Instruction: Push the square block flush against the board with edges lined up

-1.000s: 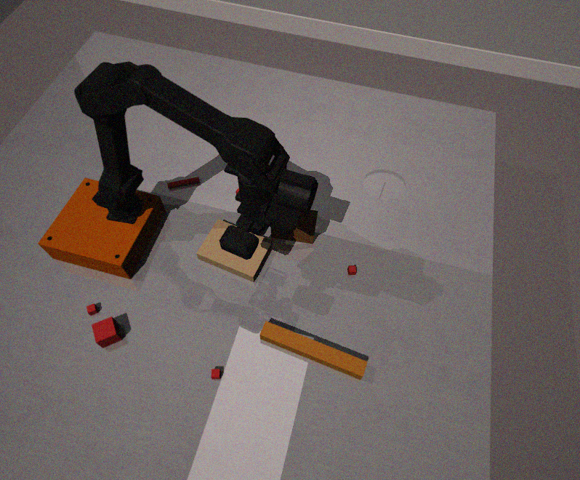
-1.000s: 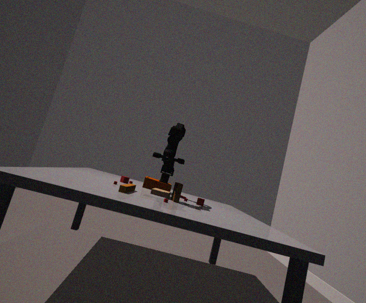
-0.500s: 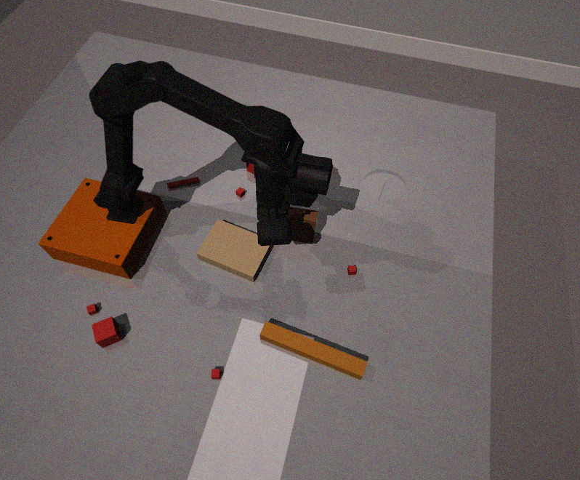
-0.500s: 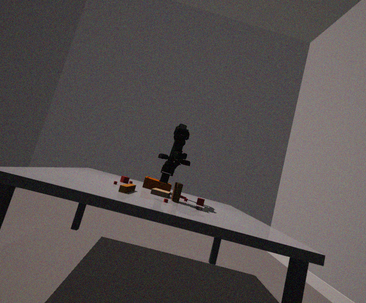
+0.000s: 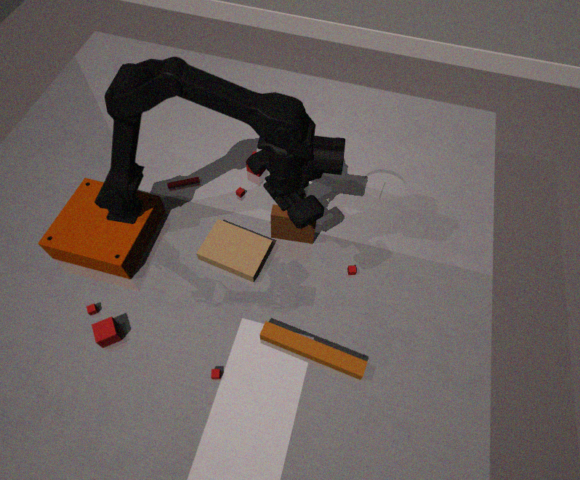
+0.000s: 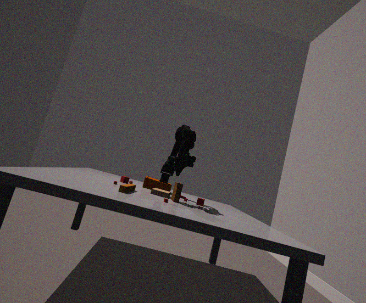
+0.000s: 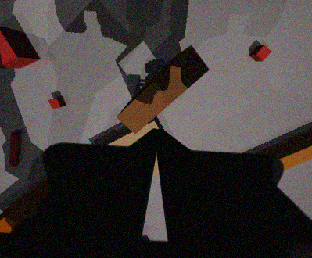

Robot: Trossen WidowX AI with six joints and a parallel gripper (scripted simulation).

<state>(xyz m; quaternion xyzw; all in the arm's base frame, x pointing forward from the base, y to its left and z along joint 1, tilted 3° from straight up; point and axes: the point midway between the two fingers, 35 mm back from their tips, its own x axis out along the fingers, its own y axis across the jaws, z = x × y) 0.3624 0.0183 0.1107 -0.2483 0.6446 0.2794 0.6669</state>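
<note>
Now: gripper tip 20 mm short of the brown square block, 20 mm to the right of it and 90 mm above it. From my gripper tip the other things lie so: long orange board: 100 mm ahead, 250 mm to the right, 120 mm below; then dark red bar: 280 mm behind, 120 mm to the left, 130 mm below; then flat tan block: 100 mm behind, 50 mm to the right, 120 mm below.
</note>
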